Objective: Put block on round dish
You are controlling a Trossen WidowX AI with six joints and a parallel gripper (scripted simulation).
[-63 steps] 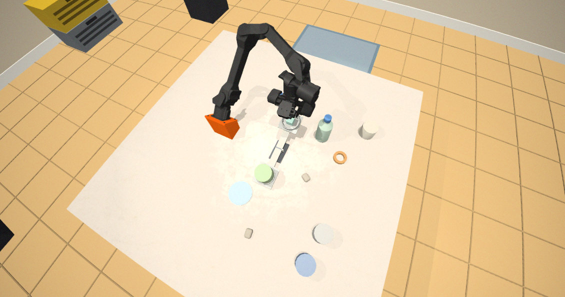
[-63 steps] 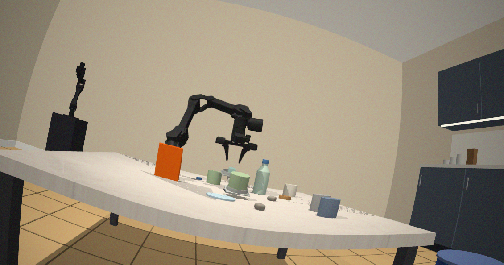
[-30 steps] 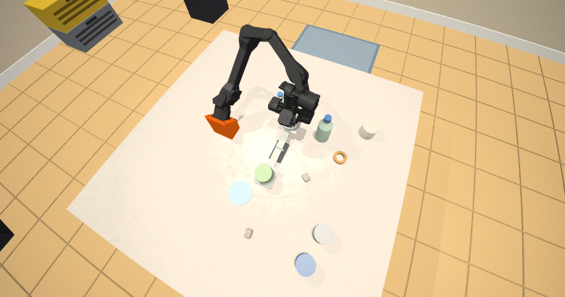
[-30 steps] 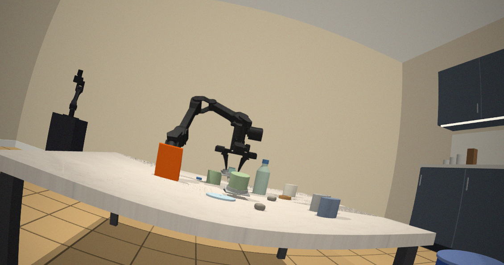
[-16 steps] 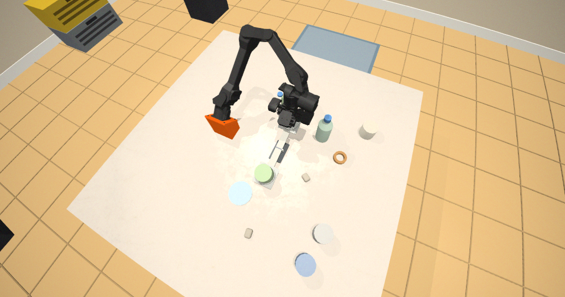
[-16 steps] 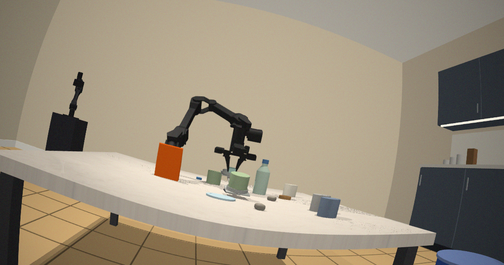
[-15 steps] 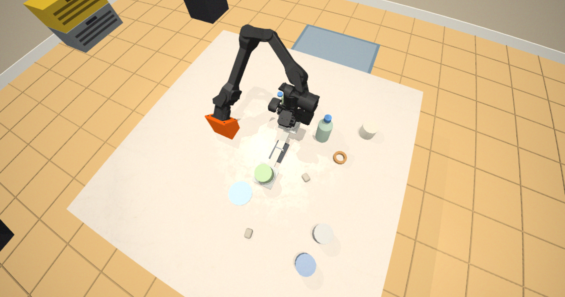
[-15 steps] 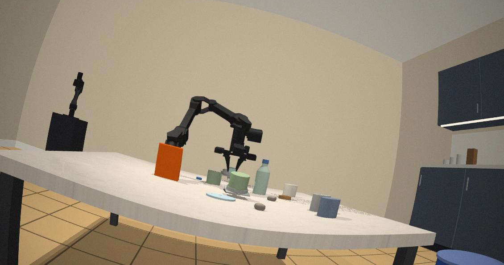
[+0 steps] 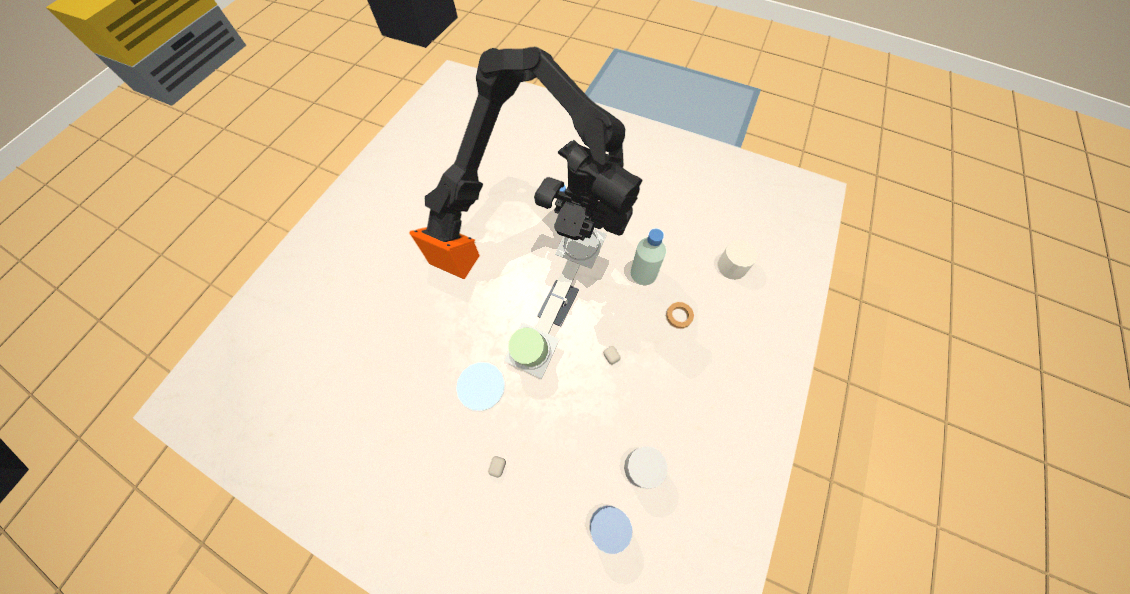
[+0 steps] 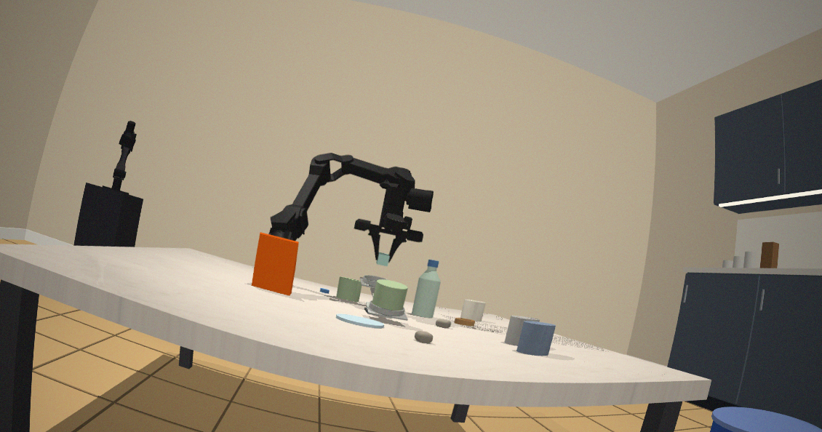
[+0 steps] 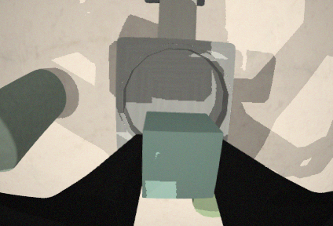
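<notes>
Now: the round light-blue dish 60 mm behind my gripper tip, 360 mm to the right of it and 140 mm below it. From my gripper tip the other things lie so: blue disc: 140 mm behind, 170 mm to the left, 130 mm below; then pale teal block: 10 mm above; then green bottle: 150 mm ahead, 30 mm to the left, 30 mm below.
</notes>
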